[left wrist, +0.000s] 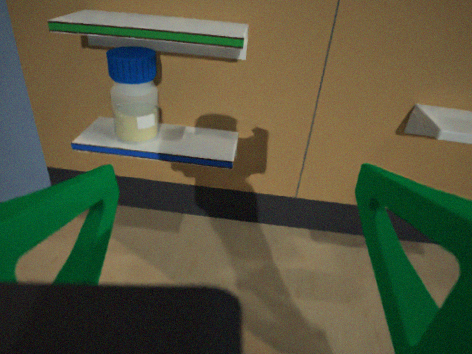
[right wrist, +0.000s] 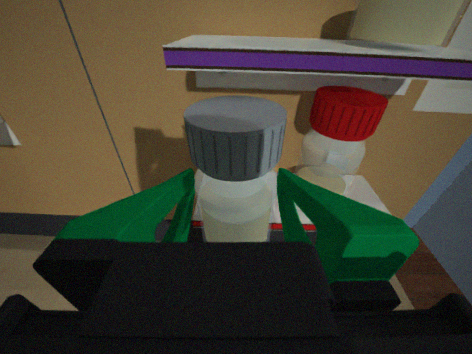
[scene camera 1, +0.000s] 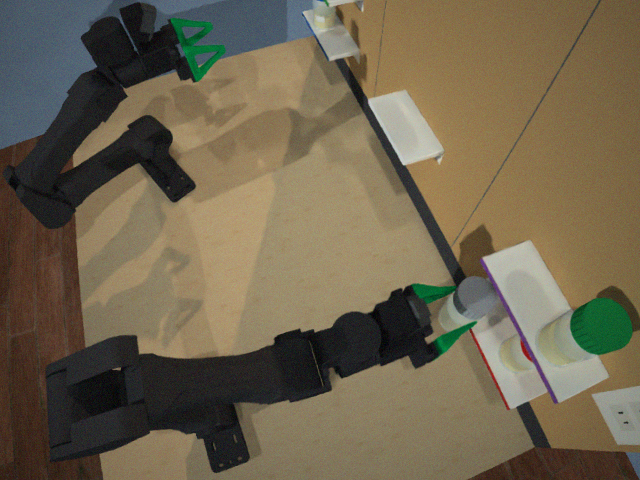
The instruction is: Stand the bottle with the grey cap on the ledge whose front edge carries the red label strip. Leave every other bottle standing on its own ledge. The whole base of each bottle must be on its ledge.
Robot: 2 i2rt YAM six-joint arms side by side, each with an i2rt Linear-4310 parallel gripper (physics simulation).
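Frame: origin at the left arm's base, x ahead, y left, z up, level; millimetres.
Seen in the pictures: left gripper, fingertip midpoint: (left wrist: 236, 178) (scene camera 1: 218, 36); right gripper, fingertip midpoint: (right wrist: 235, 176) (scene camera 1: 465, 305); left arm's base, link origin: (scene camera 1: 164, 170); right arm's base, link origin: (scene camera 1: 217, 413).
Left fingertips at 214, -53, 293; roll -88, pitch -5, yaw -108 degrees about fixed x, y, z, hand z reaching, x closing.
Offsets run from my left fingertips to a thing's top centre, as dx, dy, dz. "pt": to the spot under its first point.
My right gripper (scene camera 1: 465, 305) (right wrist: 235, 176) is shut on the bottle with the grey cap @(-49, -659, -20) (scene camera 1: 474, 298) (right wrist: 236, 140), its fingers around the body below the cap. In scene camera 1 the bottle is at the upper left end of the red-labelled ledge @(pt -57, -814, -133) (scene camera 1: 526, 391) (right wrist: 366, 194), with its lower body showing outside the front edge. Its base is hidden in the right wrist view; contact with the ledge cannot be told. A red-capped bottle @(-26, -768, -28) (scene camera 1: 516, 355) (right wrist: 349, 112) stands on that ledge. My left gripper (scene camera 1: 217, 36) (left wrist: 236, 178) is open and empty, far from the bottles.
The purple-edged ledge @(-19, -737, +7) (scene camera 1: 522, 279) (right wrist: 300, 61) hangs above the red-labelled one and bears a green-capped bottle @(-41, -769, +112) (scene camera 1: 602, 325). A blue-capped bottle @(+304, +25, -28) (left wrist: 132, 65) (scene camera 1: 324, 19) stands on the blue-edged ledge @(+297, -2, -133) (left wrist: 200, 145) (scene camera 1: 338, 45), below the green-edged ledge (left wrist: 150, 34). Another white ledge @(+139, -369, -63) (scene camera 1: 405, 129) is between.
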